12 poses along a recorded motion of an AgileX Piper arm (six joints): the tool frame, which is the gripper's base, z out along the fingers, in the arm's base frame.
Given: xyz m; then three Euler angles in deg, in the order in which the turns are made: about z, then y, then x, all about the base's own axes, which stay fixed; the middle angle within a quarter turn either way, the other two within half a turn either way.
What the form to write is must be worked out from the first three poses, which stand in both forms.
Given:
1: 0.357 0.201 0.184 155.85 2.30 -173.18
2: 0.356 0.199 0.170 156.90 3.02 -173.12
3: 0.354 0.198 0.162 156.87 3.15 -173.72
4: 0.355 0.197 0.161 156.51 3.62 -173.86
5: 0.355 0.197 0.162 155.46 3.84 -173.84
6: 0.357 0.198 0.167 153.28 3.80 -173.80
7: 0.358 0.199 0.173 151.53 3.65 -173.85
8: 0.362 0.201 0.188 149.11 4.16 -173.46
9: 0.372 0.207 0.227 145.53 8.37 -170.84
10: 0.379 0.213 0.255 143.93 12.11 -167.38
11: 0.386 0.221 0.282 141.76 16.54 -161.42
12: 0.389 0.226 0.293 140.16 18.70 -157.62
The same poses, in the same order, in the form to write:
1: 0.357 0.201 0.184 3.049 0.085 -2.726
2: 0.356 0.199 0.170 3.051 0.095 -2.746
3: 0.354 0.198 0.162 3.062 0.093 -2.745
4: 0.355 0.197 0.161 3.068 0.100 -2.739
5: 0.355 0.197 0.162 3.071 0.105 -2.721
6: 0.357 0.198 0.167 3.074 0.108 -2.682
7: 0.358 0.199 0.173 3.077 0.107 -2.652
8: 0.362 0.201 0.188 3.080 0.121 -2.610
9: 0.372 0.207 0.227 3.091 0.210 -2.557
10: 0.379 0.213 0.255 3.083 0.299 -2.544
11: 0.386 0.221 0.282 3.050 0.422 -2.541
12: 0.389 0.226 0.293 3.025 0.491 -2.541
